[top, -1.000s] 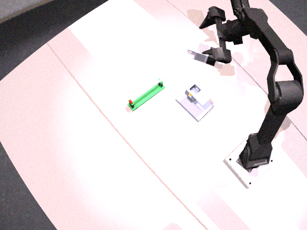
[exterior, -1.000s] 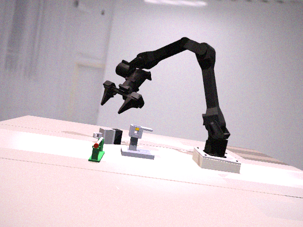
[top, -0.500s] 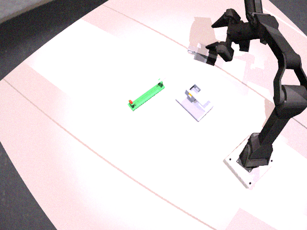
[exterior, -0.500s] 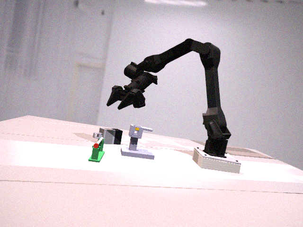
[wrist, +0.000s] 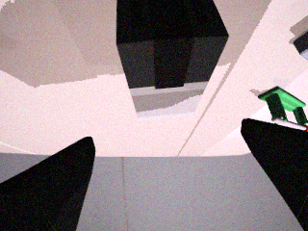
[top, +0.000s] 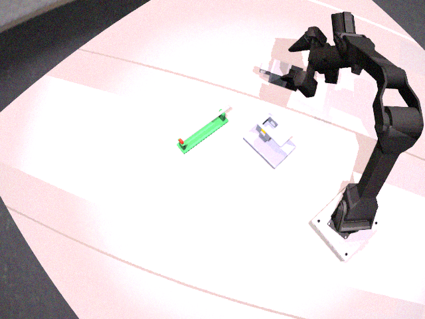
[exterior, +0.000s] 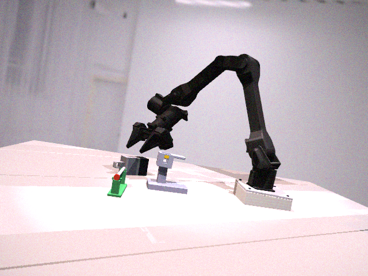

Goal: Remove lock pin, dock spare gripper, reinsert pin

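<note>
Now: gripper tip 50 mm above the spare gripper. Round my gripper tip: green rack (60 mm ahead, 260 mm to the left, 60 mm below); then grey mount (80 mm behind, 170 mm to the left, 30 mm below).
</note>
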